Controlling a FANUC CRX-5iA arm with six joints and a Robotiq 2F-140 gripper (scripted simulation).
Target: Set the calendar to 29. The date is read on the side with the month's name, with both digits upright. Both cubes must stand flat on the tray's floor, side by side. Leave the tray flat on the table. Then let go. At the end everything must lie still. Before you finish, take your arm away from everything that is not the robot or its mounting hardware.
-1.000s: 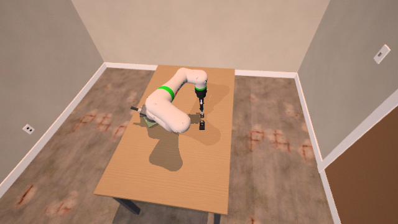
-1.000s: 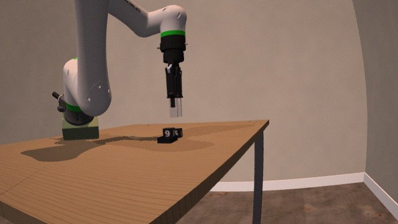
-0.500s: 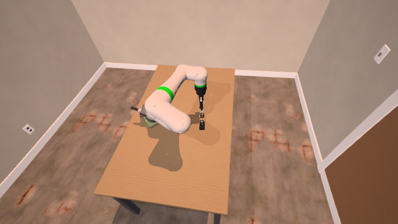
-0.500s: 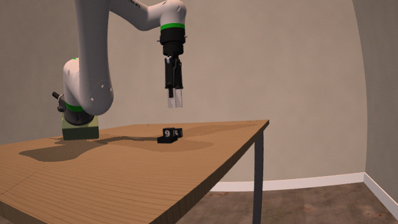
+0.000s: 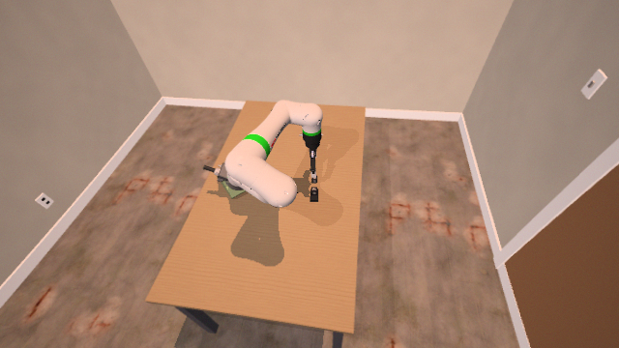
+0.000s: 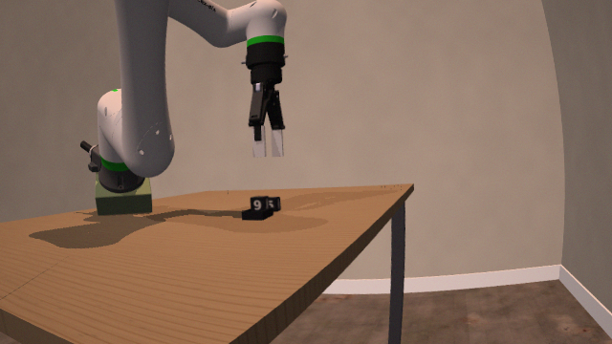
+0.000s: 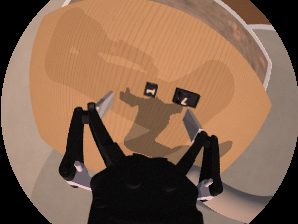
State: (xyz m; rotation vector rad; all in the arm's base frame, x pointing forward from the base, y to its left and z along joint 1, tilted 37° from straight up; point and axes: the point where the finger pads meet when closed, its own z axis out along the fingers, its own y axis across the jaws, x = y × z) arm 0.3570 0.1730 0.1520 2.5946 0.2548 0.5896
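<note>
Right now the black calendar tray is 10 mm ahead of my hand, 110 mm to the right of it and 120 mm below it.
</note>
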